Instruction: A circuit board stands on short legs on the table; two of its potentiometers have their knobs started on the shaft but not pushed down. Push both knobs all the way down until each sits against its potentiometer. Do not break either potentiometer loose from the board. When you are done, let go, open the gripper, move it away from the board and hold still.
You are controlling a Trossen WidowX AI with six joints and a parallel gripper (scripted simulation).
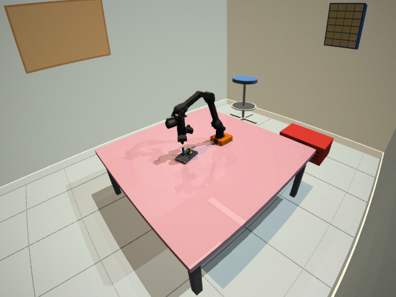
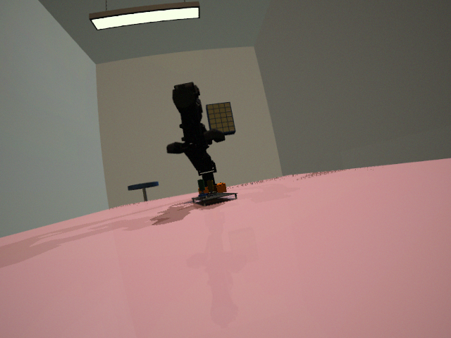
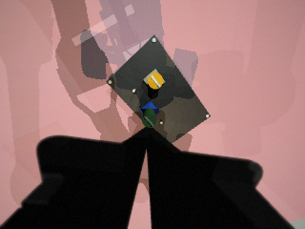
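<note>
Right now the green knob is 4 cm below my gripper tip. Also, from my gripper tip: yellow-brown knob (5 cm below, 4 cm behind, 3 cm to the left).
</note>
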